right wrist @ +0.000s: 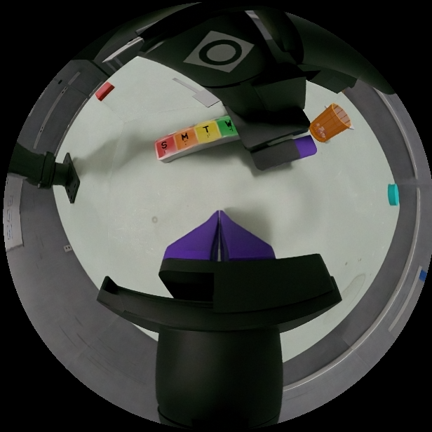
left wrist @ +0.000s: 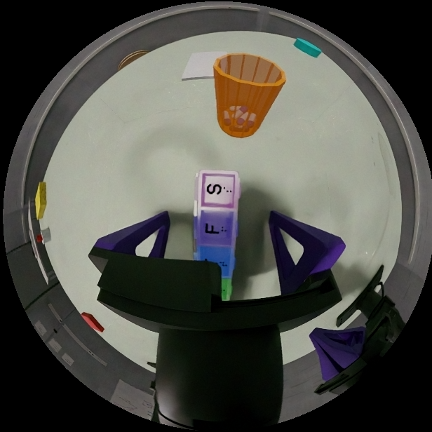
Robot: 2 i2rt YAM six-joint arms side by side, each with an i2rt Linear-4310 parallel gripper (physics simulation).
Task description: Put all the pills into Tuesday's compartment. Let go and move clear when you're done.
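Observation:
The pill organizer [left wrist: 218,222] [right wrist: 196,135] lies on the table with its lids down. In the right wrist view its red, orange, yellow and green compartments show; the yellow Tuesday lid [right wrist: 207,131] is shut. An orange see-through cup [left wrist: 248,90] [right wrist: 330,123] stands beyond the purple S end. Several pink and white pills [left wrist: 240,116] [right wrist: 320,131] lie in its bottom. My left gripper [left wrist: 219,216] is open and empty, its fingers apart on both sides of the organizer. My right gripper [right wrist: 219,216] is shut and empty, in front of the organizer's long side; it also shows in the left wrist view.
A white flat piece [left wrist: 200,66] lies behind the cup. A teal disc [left wrist: 307,47] [right wrist: 393,194] lies near the table's edge. A red block [left wrist: 93,321] [right wrist: 104,91] and a yellow block [left wrist: 41,200] lie near other edges. The left arm [right wrist: 270,110] hangs over part of the organizer.

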